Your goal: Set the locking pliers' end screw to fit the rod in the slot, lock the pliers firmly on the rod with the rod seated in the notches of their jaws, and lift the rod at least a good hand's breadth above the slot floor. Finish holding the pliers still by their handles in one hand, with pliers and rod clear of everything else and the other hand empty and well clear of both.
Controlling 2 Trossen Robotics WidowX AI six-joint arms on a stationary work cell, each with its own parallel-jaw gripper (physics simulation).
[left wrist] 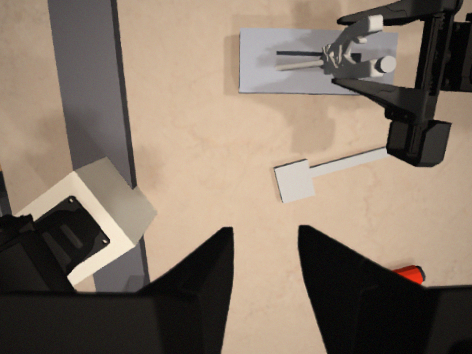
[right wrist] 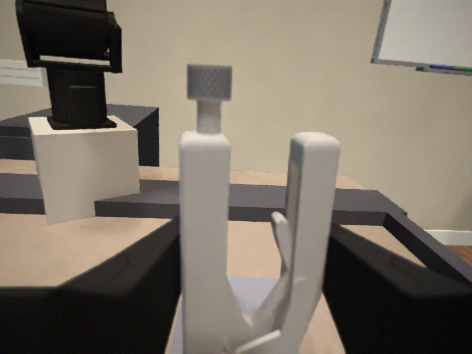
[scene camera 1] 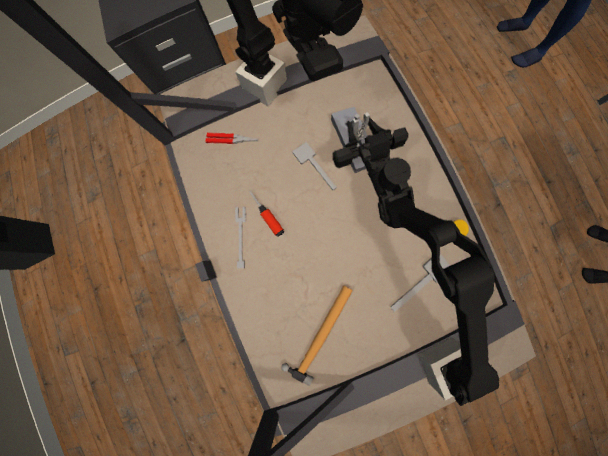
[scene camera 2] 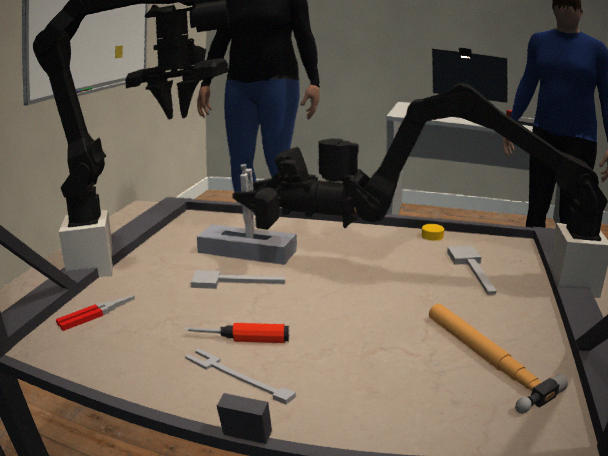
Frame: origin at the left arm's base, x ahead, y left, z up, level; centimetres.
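Seen in the pictures: left gripper, fingertip midpoint: (left wrist: 265, 236) (scene camera 2: 177, 118); right gripper, fingertip midpoint: (left wrist: 335, 51) (right wrist: 249, 227) (scene camera 2: 238, 191); left arm's base, link origin: (left wrist: 70, 233) (right wrist: 81, 123) (scene camera 1: 259, 66) (scene camera 2: 84, 220); right arm's base, link origin: (scene camera 1: 456, 373) (scene camera 2: 583, 233).
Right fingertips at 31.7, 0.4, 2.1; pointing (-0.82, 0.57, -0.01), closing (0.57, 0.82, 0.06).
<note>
Pixels of each thing's top centre, then the offset from my right fingertips to it, as dx, dy, dz.
- grey locking pliers, top centre: (right wrist: 281, 70) (left wrist: 391, 37) (scene camera 2: 247, 162) (scene camera 1: 364, 113) +1.7, -1.0, +5.5
- slotted block, top centre: (left wrist: 318, 61) (scene camera 2: 245, 235) (scene camera 1: 355, 136) +1.0, -0.4, -8.7
- knurled end screw, top centre: (right wrist: 210, 64) (left wrist: 388, 64) +0.7, -2.5, +5.5
- pale rod, top centre: (left wrist: 313, 63) +1.0, -0.3, -10.6
- flat-headed tool, top centre: (left wrist: 337, 170) (scene camera 2: 237, 277) (scene camera 1: 315, 167) -3.1, -13.6, -11.0
- Red pliers, top centre: (scene camera 2: 96, 308) (scene camera 1: 231, 138) -29.0, -20.1, -11.1
- red screwdriver, top centre: (scene camera 2: 234, 323) (scene camera 1: 264, 211) -7.0, -32.0, -9.4
- forked tool, top centre: (scene camera 2: 237, 372) (scene camera 1: 240, 237) -8.6, -41.6, -11.2
- hammer, top centre: (scene camera 2: 486, 344) (scene camera 1: 319, 334) +23.9, -49.4, -9.5
- yellow disc, top centre: (scene camera 2: 433, 228) (scene camera 1: 460, 228) +39.7, -4.1, -10.2
The grey locking pliers (scene camera 1: 367, 120) (scene camera 2: 244, 181) (left wrist: 371, 25) (right wrist: 205, 200) stand upright, jaws down, over the slotted block (scene camera 2: 220, 247) (left wrist: 255, 82). Their handles are spread; the knurled end screw (left wrist: 386, 64) (right wrist: 209, 82) tops one handle. The pale rod (left wrist: 300, 65) shows along the slot beside the jaws; its seating in the notches is hidden. My right gripper (scene camera 2: 246, 197) (left wrist: 335, 51) (right wrist: 249, 227) is partly open, fingers on either side of the handles; contact is unclear. My left gripper (scene camera 2: 177, 116) (left wrist: 265, 236) is partly open, empty, above and left of the pliers in scene camera 2.
A flat-headed tool (scene camera 1: 304, 153) (scene camera 2: 205, 279) (left wrist: 295, 181) lies in front of the block in scene camera 2. Red pliers (scene camera 1: 220, 138) (scene camera 2: 80, 317), a red screwdriver (scene camera 1: 271, 221) (scene camera 2: 259, 332), a forked tool (scene camera 1: 241, 240), a hammer (scene camera 1: 325, 330) and a yellow disc (scene camera 2: 432, 231) lie farther off.
</note>
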